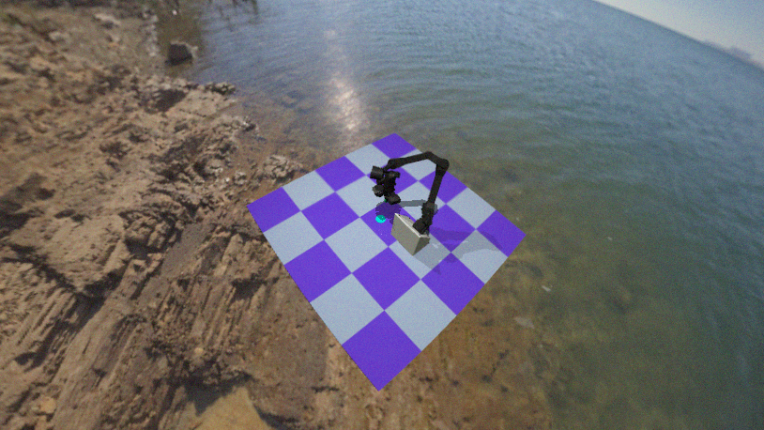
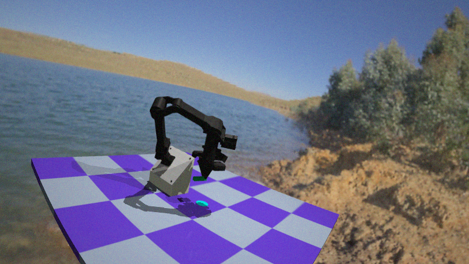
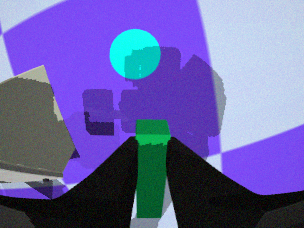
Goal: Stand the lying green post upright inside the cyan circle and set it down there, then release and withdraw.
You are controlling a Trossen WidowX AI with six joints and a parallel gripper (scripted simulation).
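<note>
The cyan circle lies 14 cm below my gripper tip and 3 cm to the left of it. Round my gripper tip: green post (2 cm to the right, 1 cm behind).
</note>
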